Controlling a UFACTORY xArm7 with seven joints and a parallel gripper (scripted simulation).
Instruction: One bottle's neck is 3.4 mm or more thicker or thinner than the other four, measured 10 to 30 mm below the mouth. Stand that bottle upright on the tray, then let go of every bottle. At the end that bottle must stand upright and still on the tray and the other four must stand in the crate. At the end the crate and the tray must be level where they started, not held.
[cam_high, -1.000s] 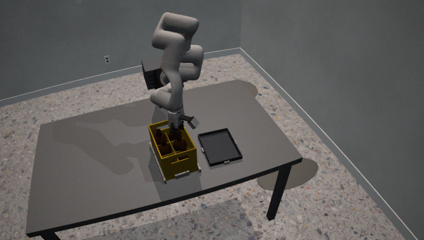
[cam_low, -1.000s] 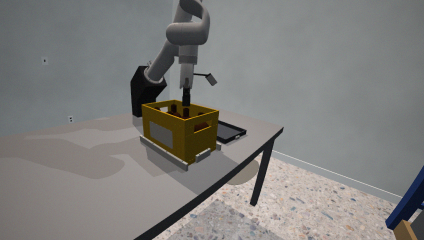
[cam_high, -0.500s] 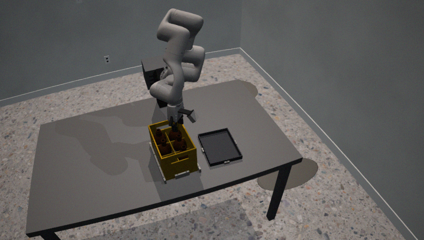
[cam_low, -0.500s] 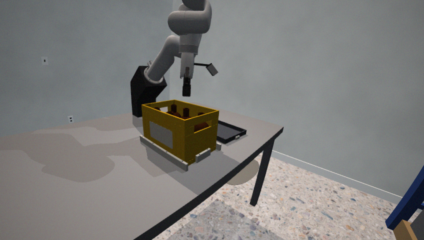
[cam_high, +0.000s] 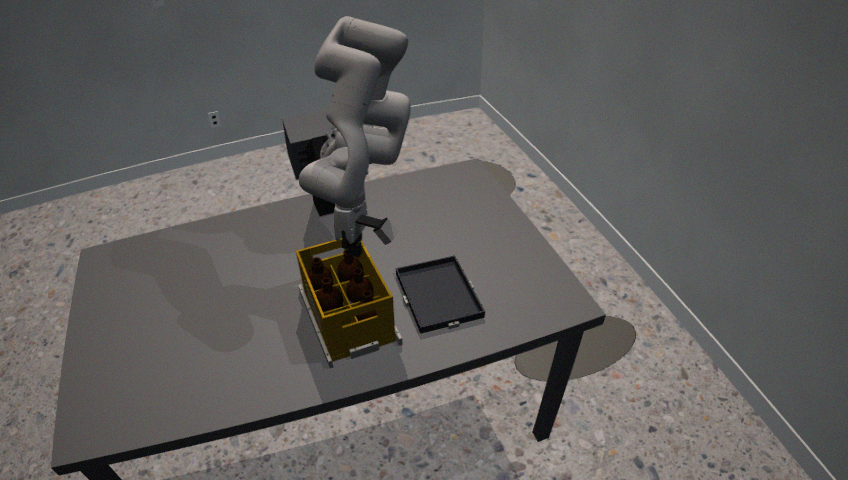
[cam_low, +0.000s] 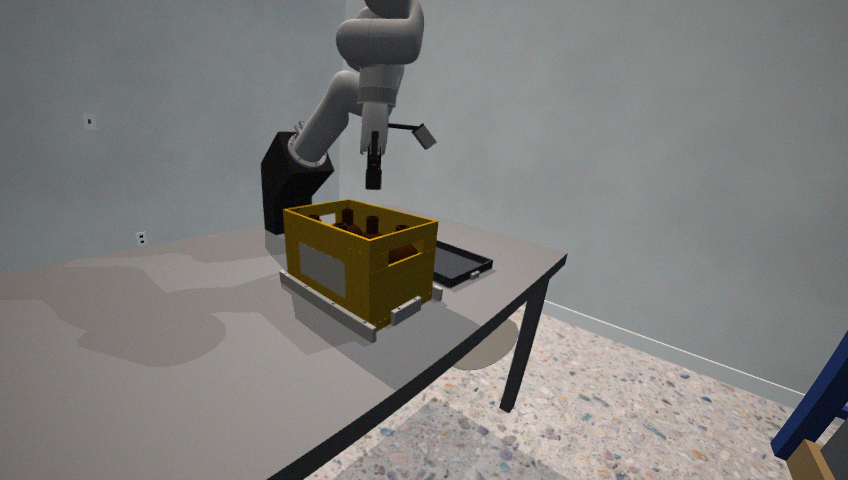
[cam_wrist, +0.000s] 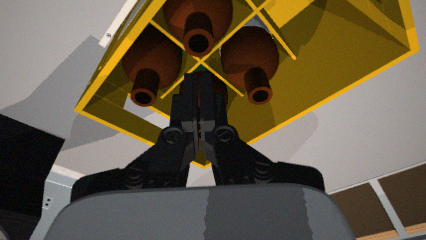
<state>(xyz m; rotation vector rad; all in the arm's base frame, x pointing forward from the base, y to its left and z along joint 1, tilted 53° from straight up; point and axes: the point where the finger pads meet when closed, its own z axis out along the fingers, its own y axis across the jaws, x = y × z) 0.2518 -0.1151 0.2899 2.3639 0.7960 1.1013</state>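
Right now my hand is 10 mm past the yellow crate, 40 mm to the left of it and 160 mm above it. Also, from my hand: black tray 80 mm ahead, 220 mm to the left, 230 mm below.
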